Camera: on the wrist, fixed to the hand. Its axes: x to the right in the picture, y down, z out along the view.
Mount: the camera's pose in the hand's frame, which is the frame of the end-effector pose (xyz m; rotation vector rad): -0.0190 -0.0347 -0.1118 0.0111 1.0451 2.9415
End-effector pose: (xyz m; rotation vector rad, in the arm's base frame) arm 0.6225 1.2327 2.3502 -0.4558 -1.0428 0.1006
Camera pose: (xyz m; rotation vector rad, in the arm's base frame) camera 0.7034 1.1605 2.3021 -1.3953 1.3954 2.1003
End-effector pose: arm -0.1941 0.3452 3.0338 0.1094 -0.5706 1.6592
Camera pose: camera -0.1298 0.3776 2.9396 1.1060 -0.3914 -1.4525
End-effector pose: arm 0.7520 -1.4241 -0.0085 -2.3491 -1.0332 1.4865
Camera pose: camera 0.8260 -1.3871 0.0765 1.2991 -1.9970 0.4536
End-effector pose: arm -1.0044 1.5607 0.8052 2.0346 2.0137 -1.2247
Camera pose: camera -0.9759 1.6094 0.9095 2.1454 -1.7389 0.6478
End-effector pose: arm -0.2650 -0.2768 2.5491 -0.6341 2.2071 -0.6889
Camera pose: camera -0.3299 -0.2593 2.6468 -2.7633 -1.1141 -0.7839
